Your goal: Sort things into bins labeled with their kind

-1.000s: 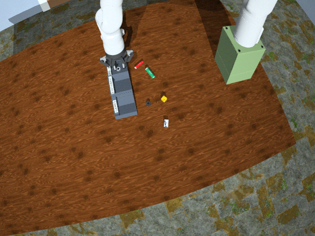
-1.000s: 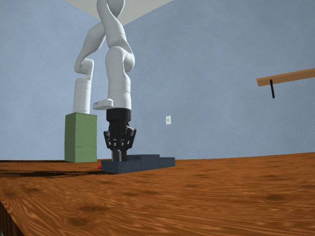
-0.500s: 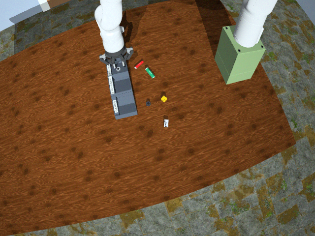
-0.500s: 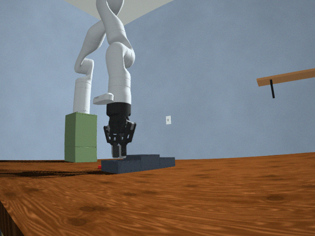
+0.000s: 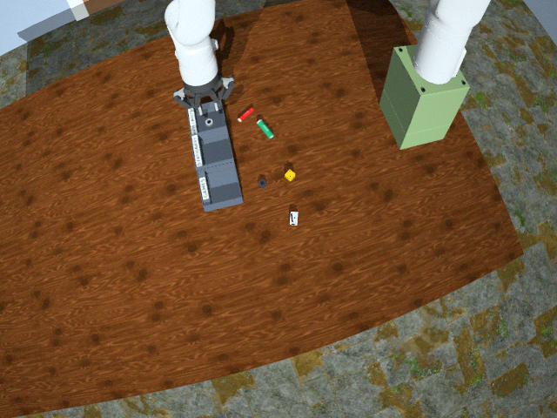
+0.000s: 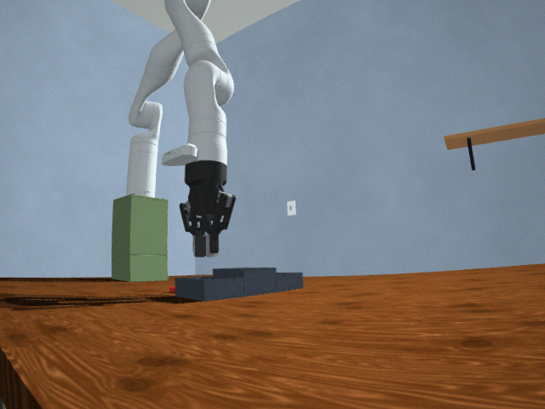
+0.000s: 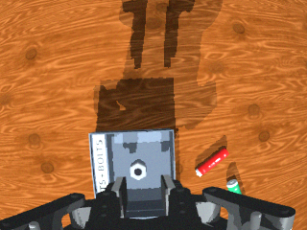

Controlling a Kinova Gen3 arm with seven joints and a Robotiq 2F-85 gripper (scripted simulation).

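Right now my hand is 18 cm to the right of the dark nut, 8 cm past it and 8 cm above it. Round my hand: red marker 8 cm below, 8 cm behind; green marker 12 cm behind, 8 cm below, 5 cm to the left; metal nut 7 cm below, 1 cm ahead.
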